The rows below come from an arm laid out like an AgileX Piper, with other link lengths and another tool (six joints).
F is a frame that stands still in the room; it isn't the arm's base.
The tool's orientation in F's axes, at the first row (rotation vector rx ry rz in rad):
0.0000 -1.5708 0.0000
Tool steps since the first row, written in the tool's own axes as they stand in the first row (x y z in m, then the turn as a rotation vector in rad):
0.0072 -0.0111 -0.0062 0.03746 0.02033 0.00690
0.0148 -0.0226 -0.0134 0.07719 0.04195 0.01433
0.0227 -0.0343 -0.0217 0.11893 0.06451 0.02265
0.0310 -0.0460 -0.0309 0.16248 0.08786 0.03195
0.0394 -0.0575 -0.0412 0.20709 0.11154 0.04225
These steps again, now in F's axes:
0.0062 -0.0111 0.0072 -0.00690 0.02033 0.03746
0.0134 -0.0226 0.0148 -0.01433 0.04195 0.07719
0.0217 -0.0343 0.0227 -0.02265 0.06451 0.11893
0.0309 -0.0460 0.0310 -0.03195 0.08786 0.16248
0.0412 -0.0575 0.0394 -0.04225 0.11154 0.20709

